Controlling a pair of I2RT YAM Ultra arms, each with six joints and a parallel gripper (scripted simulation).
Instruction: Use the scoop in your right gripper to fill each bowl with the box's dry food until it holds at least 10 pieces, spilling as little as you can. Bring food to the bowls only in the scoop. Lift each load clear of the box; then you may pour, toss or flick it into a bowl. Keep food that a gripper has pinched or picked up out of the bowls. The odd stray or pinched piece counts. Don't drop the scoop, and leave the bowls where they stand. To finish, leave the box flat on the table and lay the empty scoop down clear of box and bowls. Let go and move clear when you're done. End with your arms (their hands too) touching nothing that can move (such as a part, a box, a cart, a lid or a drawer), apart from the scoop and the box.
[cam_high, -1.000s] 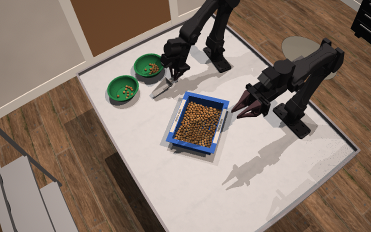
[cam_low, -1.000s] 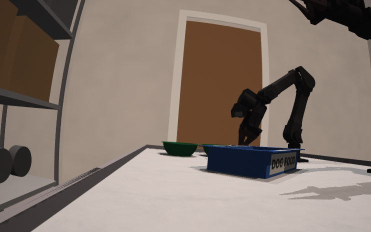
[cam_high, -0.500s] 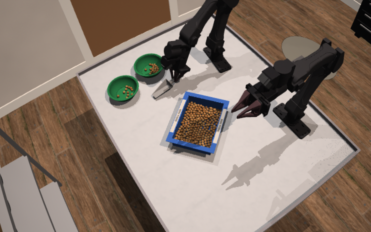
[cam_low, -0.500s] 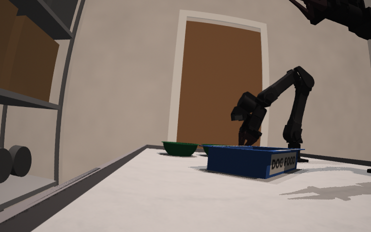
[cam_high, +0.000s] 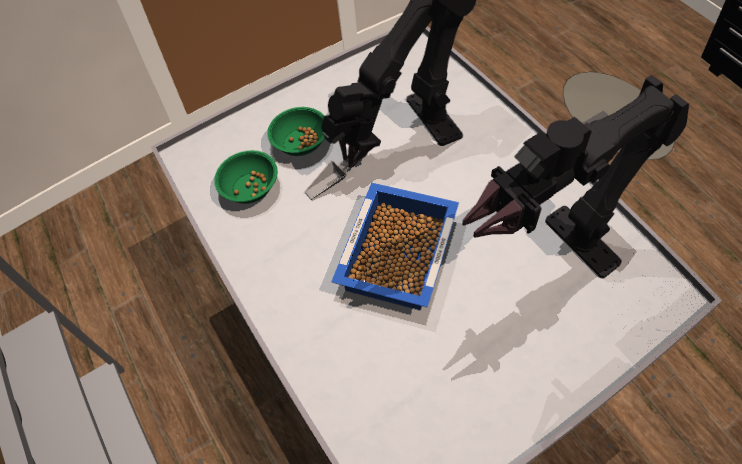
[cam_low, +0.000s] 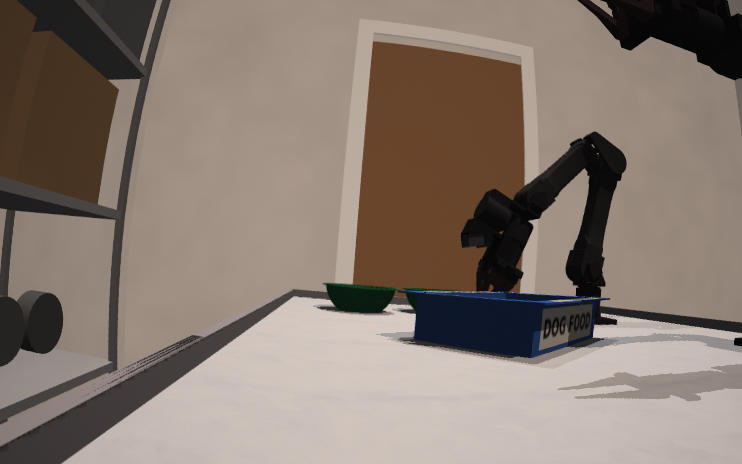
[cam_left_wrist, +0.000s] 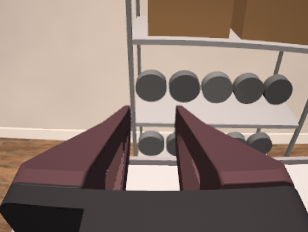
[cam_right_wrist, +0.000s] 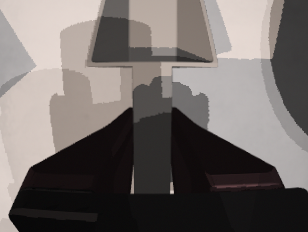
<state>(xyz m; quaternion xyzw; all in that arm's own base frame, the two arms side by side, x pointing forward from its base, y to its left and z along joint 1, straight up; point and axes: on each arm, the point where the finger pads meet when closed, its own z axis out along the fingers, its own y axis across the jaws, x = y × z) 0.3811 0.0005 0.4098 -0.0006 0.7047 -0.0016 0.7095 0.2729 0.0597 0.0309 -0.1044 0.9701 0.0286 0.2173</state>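
My right gripper is now 40 mm short of the grey scoop and 10 mm above it.
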